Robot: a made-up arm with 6 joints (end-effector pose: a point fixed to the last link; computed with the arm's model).
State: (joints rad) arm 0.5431 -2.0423 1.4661 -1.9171 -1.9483 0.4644
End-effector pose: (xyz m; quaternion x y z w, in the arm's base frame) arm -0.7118 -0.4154 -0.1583 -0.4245 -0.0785 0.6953 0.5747
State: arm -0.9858 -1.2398 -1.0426 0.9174 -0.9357 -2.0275
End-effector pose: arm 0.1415 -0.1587 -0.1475 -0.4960 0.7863 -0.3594 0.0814
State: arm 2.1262 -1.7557 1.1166 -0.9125 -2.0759 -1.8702
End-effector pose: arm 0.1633 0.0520 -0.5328 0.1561 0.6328 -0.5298 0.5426
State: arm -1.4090 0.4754 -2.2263 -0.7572 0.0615 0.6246
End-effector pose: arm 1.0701 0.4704 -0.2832 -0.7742 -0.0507 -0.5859 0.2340
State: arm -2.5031 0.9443 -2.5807 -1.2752 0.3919 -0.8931
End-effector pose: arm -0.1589 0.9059 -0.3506 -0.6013 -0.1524 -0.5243 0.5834
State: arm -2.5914 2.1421 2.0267 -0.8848 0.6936 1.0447
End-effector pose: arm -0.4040 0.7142 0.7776 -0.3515 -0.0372 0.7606 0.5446
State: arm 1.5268 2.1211 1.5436 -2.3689 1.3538 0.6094
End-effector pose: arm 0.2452 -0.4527 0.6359 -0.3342 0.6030 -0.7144 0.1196
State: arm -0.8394 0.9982 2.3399 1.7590 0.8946 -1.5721
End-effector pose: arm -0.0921 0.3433 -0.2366 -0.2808 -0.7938 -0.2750 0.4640
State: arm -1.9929 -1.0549 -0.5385 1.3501 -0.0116 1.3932
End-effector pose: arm -0.3056 -0.1091 0.1623 -0.3560 -0.3413 0.8310 0.2574
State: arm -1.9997 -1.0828 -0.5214 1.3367 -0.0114 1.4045
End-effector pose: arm -0.3060 -0.1224 0.1573 -0.3507 -0.3570 0.8274 0.2547
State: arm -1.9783 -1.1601 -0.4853 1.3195 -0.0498 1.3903
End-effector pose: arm -0.3232 -0.1192 0.1303 -0.3635 -0.3872 0.7975 0.2860
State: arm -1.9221 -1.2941 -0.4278 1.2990 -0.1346 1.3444
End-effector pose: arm -0.3536 -0.0901 0.0789 -0.3927 -0.4322 0.7311 0.3529
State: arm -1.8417 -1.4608 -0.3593 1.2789 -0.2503 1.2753
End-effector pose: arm -0.3787 -0.0364 0.0184 -0.4235 -0.4811 0.6339 0.4328
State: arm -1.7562 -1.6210 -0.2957 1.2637 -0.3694 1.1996
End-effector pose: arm -0.3868 0.0251 -0.0307 -0.4434 -0.5211 0.5297 0.5012
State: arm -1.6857 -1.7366 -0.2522 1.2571 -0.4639 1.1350
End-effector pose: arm -0.3822 0.0762 -0.0574 -0.4526 -0.5436 0.4471 0.5475
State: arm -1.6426 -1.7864 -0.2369 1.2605 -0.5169 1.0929
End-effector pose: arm -0.3742 0.1105 -0.0627 -0.4585 -0.5458 0.4017 0.5749
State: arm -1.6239 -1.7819 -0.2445 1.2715 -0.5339 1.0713
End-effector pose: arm -0.3670 0.1325 -0.0550 -0.4659 -0.5328 0.3873 0.5908
